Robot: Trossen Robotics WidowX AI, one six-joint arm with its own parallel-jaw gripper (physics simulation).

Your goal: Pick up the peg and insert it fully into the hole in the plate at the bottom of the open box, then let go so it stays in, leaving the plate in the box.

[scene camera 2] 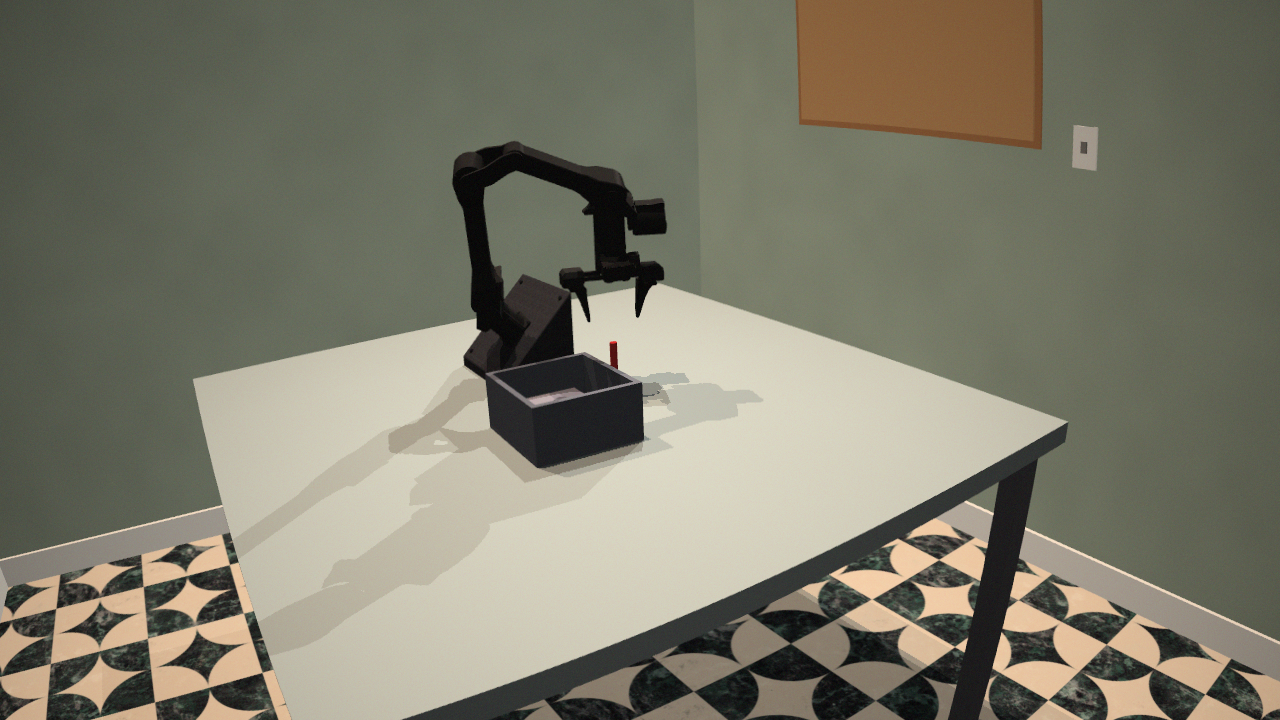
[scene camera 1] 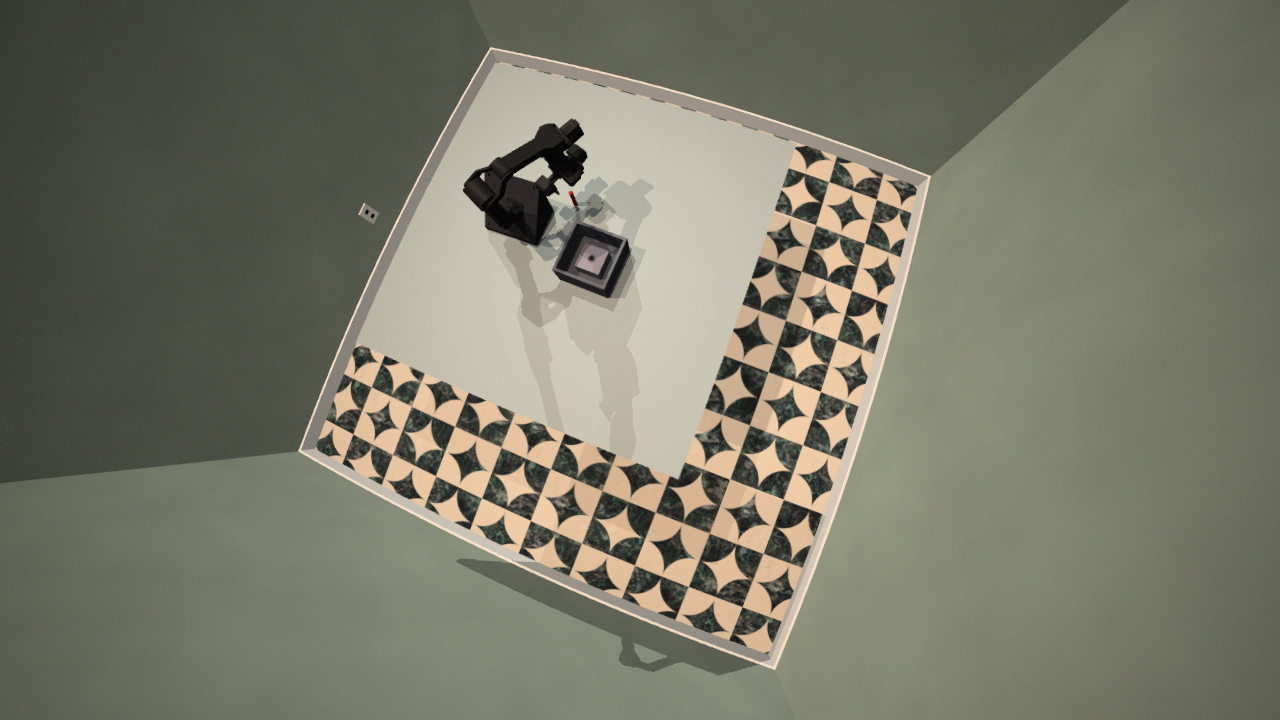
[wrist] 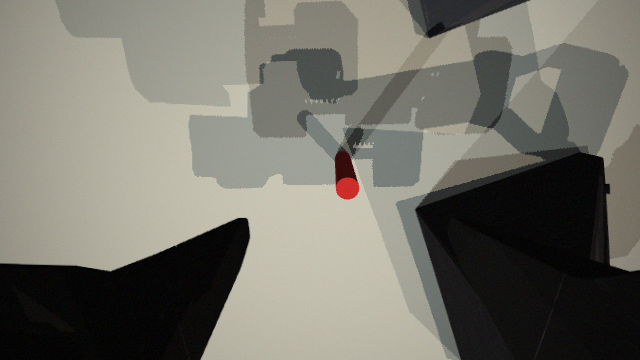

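The red peg stands upright on the table, close behind the box in the second scene view. My gripper is open and empty, pointing down above the peg. In the wrist view the peg's top lies between the two fingers sideways, a little beyond the line of their tips. The dark open box stands on the table, and one corner of it shows in the wrist view. The pale plate lies in the box, and its dark hole faces up.
The arm's dark base stands on the pale table, beside the box and the peg. The box walls rise around the plate. Shadows of the arm fall across the table around the peg and the box.
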